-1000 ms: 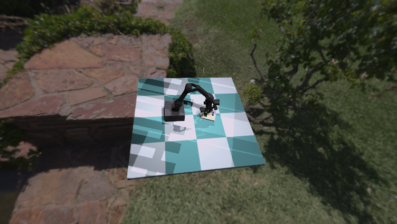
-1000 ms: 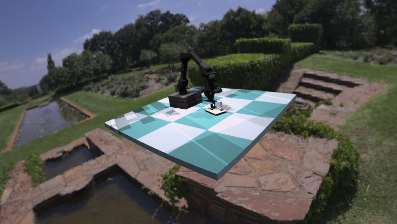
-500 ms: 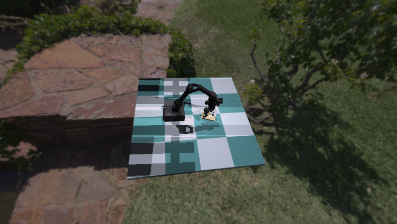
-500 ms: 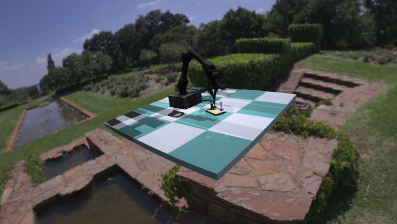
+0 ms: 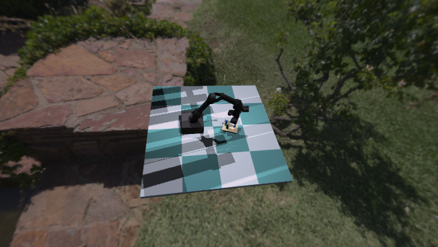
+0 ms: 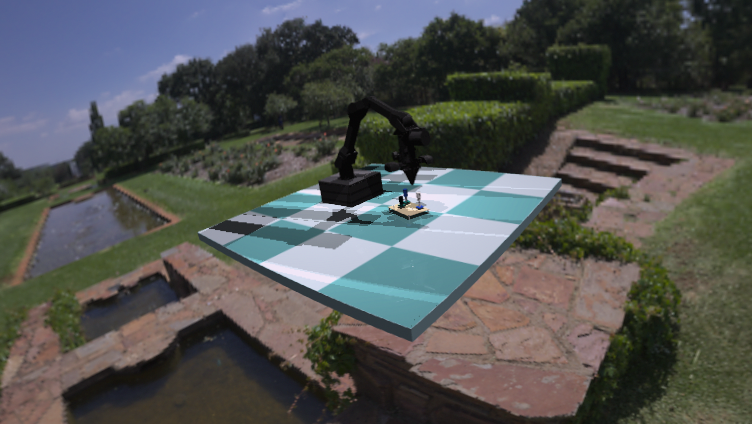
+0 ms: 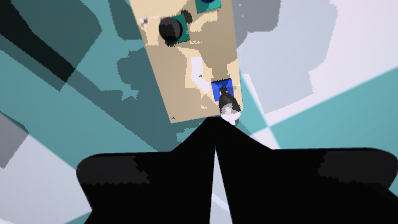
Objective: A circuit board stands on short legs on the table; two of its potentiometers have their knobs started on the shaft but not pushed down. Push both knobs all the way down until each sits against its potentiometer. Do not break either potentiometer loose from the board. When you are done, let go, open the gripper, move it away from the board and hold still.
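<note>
Now: the blue potentiometer 70 mm below my gripper tip, 20 mm ahead of it and 10 mm to the left of it.
</note>
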